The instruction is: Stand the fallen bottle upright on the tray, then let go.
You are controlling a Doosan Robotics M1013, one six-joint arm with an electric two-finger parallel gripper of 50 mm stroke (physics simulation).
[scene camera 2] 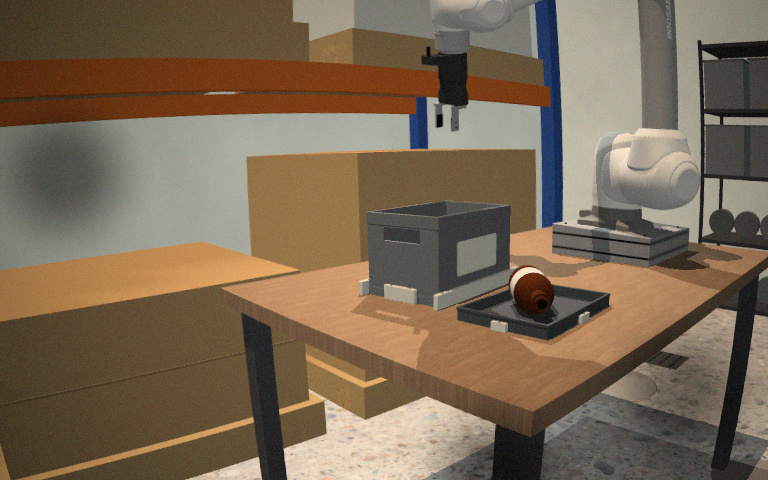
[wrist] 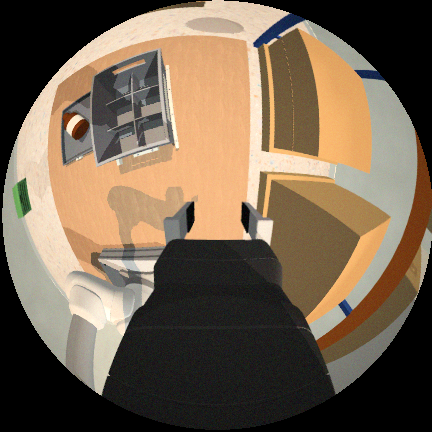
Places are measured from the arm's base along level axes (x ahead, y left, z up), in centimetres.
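Where they show: gripper, between the fingertips: (scene camera 2: 447, 128) (wrist: 217, 210); arm's base, origin of its link: (scene camera 2: 615, 225) (wrist: 143, 283).
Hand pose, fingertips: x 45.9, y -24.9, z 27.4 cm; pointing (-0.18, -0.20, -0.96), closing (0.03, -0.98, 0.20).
Things, the pixels of their top centre, and the offset from my fingertips.
- brown bottle, centre of its top: (scene camera 2: 534, 273) (wrist: 66, 121) dz -27.4, dx +23.0, dy +46.4 cm
- dark shallow tray, centre of its top: (scene camera 2: 538, 300) (wrist: 74, 126) dz -32.8, dx +21.1, dy +46.0 cm
- tall grey crate, centre of its top: (scene camera 2: 441, 208) (wrist: 121, 98) dz -17.8, dx +19.5, dy +18.1 cm
A brown bottle (scene camera 2: 534, 293) (wrist: 76, 126) with a white band lies on its side in the dark shallow tray (scene camera 2: 502, 324) (wrist: 64, 144). In the scene view its neck points toward the camera and its rear end is at the tray's far side. My gripper (scene camera 2: 446, 125) (wrist: 217, 210) is open, with nothing between its fingers. It hangs high above the table, well away from the bottle, beyond the grey crate in the scene view.
A tall grey crate (scene camera 2: 403, 262) (wrist: 95, 122) with inner dividers stands beside the tray. Pale brackets sit along the crate and tray edges. The robot base (scene camera 2: 600, 247) stands at the table's back. Large cardboard boxes (scene camera 2: 305, 206) (wrist: 320, 240) and an orange shelf beam (scene camera 2: 198, 76) are behind.
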